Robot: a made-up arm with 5 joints.
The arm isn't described. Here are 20 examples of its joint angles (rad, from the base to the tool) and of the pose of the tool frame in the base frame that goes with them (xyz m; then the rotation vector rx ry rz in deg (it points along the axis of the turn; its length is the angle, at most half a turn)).
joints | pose
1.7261 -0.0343 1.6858 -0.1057 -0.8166 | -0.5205 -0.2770 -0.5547 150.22 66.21 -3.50
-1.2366 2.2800 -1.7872 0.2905 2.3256 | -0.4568 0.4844 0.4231 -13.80 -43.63 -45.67
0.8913 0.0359 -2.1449 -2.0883 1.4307 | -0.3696 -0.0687 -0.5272 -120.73 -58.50 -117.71
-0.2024 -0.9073 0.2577 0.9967 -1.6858 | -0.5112 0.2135 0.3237 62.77 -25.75 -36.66
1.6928 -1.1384 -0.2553 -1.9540 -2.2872 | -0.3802 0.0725 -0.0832 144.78 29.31 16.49
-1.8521 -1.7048 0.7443 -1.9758 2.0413 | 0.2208 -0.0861 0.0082 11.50 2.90 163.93
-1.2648 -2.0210 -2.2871 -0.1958 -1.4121 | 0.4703 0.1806 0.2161 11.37 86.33 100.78
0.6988 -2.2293 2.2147 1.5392 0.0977 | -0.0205 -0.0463 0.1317 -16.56 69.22 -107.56
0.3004 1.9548 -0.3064 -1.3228 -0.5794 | -0.1088 0.7093 0.2961 61.83 40.91 -111.64
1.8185 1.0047 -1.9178 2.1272 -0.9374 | -0.3376 -0.0810 -0.3479 101.40 -143.93 2.98
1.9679 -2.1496 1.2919 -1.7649 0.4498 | -0.1999 0.3148 -0.0667 136.06 -57.00 -15.72
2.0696 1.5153 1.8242 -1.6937 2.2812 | -0.1368 -0.1193 -0.5209 -25.09 -20.02 -61.28
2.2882 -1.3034 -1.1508 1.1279 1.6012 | 0.5035 -0.0561 0.2088 -24.66 54.95 102.61
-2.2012 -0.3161 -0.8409 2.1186 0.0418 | -0.2088 0.0752 0.1369 -102.78 18.12 140.20
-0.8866 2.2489 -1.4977 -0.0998 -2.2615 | -0.2870 0.1727 0.6254 -54.79 -37.12 65.96
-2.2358 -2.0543 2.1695 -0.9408 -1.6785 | -0.0561 0.3056 0.3801 72.08 -11.75 -140.56
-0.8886 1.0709 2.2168 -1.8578 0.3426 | 0.2684 0.4990 0.5247 -27.74 153.12 -73.14
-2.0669 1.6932 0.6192 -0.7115 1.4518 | -0.2323 -0.4933 0.2487 150.53 53.76 22.23
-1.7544 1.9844 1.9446 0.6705 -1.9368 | 0.2754 0.3743 0.5250 -60.72 46.00 -66.65
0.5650 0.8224 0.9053 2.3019 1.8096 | -0.2863 0.9348 0.0412 142.40 -19.14 -86.79
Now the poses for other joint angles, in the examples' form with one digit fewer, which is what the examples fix.
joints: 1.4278 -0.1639 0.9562 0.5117 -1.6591
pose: -0.414 0.044 -0.632 -75.2 -97.6 -7.9
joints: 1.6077 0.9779 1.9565 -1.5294 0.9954
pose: 0.121 0.168 -0.635 -46.0 12.8 -139.8
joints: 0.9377 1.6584 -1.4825 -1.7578 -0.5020
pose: -0.555 0.293 -0.379 34.4 16.2 -30.8
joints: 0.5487 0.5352 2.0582 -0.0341 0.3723
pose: -0.181 0.758 -0.393 -134.2 54.2 -24.2
